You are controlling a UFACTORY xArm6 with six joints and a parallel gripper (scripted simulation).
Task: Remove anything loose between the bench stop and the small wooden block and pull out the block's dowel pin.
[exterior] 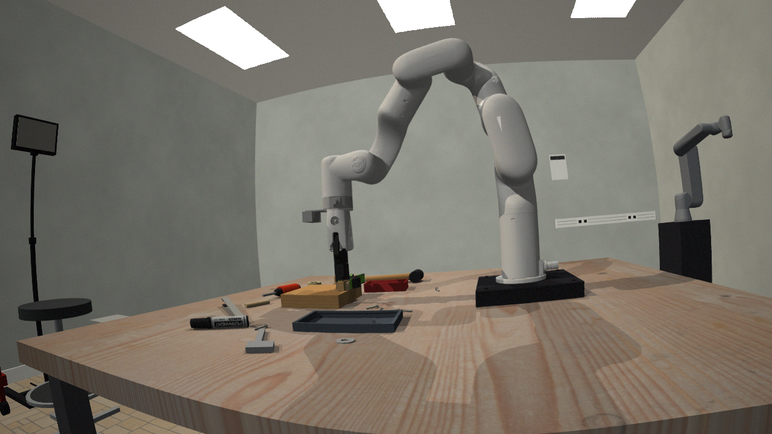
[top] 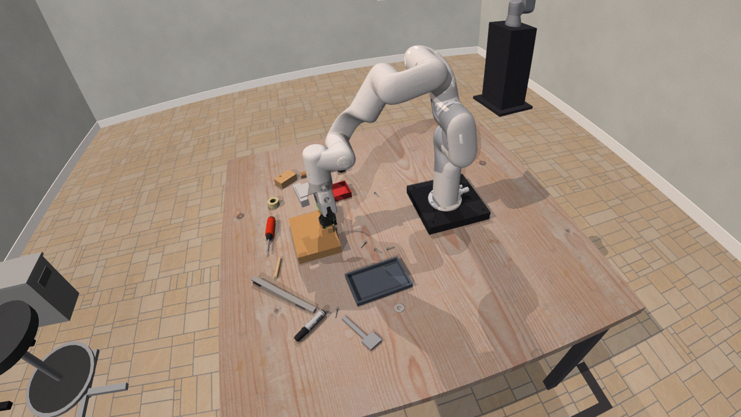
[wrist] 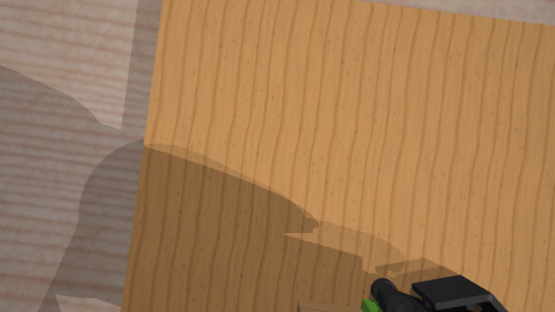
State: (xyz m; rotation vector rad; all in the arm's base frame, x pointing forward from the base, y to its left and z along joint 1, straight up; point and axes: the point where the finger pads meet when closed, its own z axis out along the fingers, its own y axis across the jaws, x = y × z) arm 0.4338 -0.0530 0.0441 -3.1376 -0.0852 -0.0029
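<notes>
My hand is 2 cm above the dowel pin. The rest, counted from my hand: small wooden block: 4 cm below; then red tray: 8 cm behind, 20 cm to the right, 7 cm below; then orange bench board: 5 cm ahead, 1 cm to the right, 5 cm below.
</notes>
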